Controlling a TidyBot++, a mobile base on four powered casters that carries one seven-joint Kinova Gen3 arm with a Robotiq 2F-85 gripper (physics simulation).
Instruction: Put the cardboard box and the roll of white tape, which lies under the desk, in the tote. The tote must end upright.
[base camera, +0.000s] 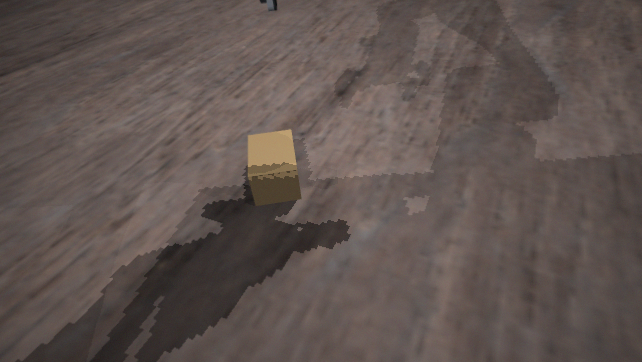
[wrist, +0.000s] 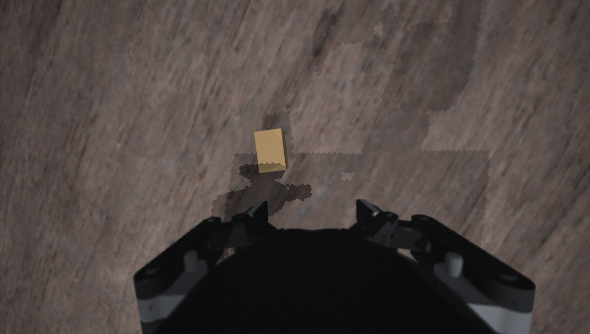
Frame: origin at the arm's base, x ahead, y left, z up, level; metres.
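Where they show: gripper, fingertip midpoint: (base camera: 328, 2) (wrist: 311, 209).
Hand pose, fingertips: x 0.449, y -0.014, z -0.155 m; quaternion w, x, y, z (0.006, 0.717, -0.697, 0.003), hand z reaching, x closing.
After its pixels a point has its place.
The cardboard box (base camera: 272, 152) @(y 0.067, x 0.508, z -0.347 m) (wrist: 270, 149) @(y 0.068, x 0.514, z -0.347 m) stands on the wooden floor, a little left of the middle in both views. The arm's dark shadow falls over its near edge. My gripper (wrist: 311, 209) @(y -0.014, x 0.449, z -0.155 m) is open and empty, high above the floor. In the wrist view the box lies beyond the fingertips and a little to the left, nearer the left finger's line and not between the fingers. The roll of white tape and the tote do not show in either view.
A small dark and grey piece (base camera: 271, 5), perhaps the foot of a piece of furniture, stands at the top edge of the base camera view. Broad shadows lie across the wooden floor (base camera: 125, 100) @(y 0.366, x 0.775, z -0.397 m) (wrist: 125, 100) @(y 0.470, x 0.653, z -0.397 m) to the right of the box and in front of it.
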